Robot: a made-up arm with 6 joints.
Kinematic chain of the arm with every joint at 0, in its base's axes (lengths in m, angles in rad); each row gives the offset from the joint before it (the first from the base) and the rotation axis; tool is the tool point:
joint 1: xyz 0 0 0.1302 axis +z
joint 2: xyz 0 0.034 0 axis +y
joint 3: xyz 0 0 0.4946 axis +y
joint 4: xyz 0 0 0.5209 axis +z
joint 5: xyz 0 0 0 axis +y
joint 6: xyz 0 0 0.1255 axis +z
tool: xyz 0 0 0
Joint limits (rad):
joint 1: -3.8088..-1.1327
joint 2: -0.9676..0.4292
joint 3: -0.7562..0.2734
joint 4: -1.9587..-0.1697
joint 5: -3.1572..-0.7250
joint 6: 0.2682..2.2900
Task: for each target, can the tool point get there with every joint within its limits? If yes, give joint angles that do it. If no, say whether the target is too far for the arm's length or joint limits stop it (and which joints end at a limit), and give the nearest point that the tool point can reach.
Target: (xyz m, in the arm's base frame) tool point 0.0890 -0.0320 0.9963
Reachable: yes | joints -2.2133 0.2302 -0.5551 -1.3878 -2.6670 1.8725
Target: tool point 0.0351 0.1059 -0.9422
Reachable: no: joint limits stop it (at a limit: joint 2, joint 3, joint 4) | nearest point 0.2693 0.8125 0.2276 | short by 1.387 m
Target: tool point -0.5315 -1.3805 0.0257
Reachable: no: too far | nearest point -0.2092 -0.5433 0.9295 | short by 1.273 m
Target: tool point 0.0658 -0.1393 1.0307
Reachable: yes | joints -1.5859 0.2123 0.0062 -0.5353 -2.5834 0.8987
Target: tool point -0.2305 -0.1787 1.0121
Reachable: yes | joints -2.8970 0.2626 0.0731 -1.5420 -2.4127 0.7971
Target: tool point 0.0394 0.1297 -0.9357
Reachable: no: joint limits stop it (at a limit: joint 2, joint 3, joint 4) | nearest point 0.2491 0.8202 0.2268 | short by 1.368 m
